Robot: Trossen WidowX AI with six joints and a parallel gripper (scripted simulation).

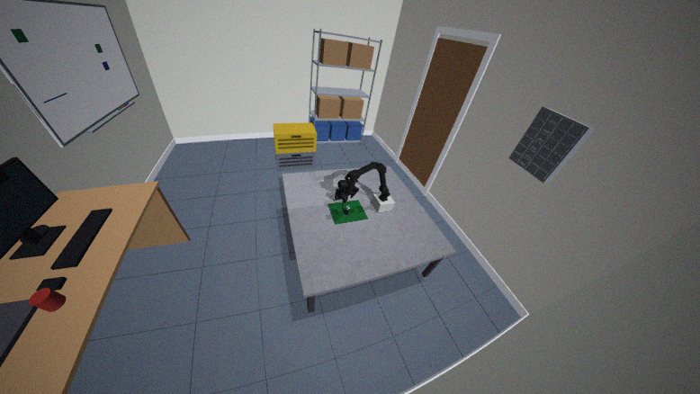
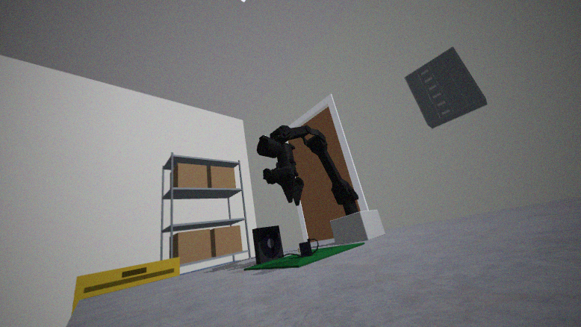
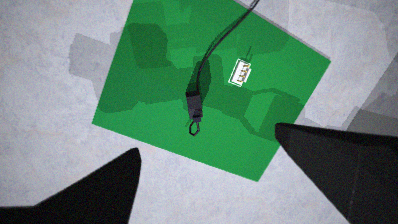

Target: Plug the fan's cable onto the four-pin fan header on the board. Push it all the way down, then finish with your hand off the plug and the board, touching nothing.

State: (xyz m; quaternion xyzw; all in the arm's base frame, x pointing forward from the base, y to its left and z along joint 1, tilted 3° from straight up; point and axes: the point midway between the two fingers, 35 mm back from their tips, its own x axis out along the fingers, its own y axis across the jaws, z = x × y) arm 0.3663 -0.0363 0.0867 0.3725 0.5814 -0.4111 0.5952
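Now: gripper tip 10 mm to the right of the dark fan plug and 140 mm above it. Also, from my gripper tip: white four-pin fan header (60 mm behind, 50 mm to the right, 160 mm below); black fan (60 mm behind, 190 mm to the right, 100 mm below); green board (30 mm behind, 20 mm to the right, 170 mm below).
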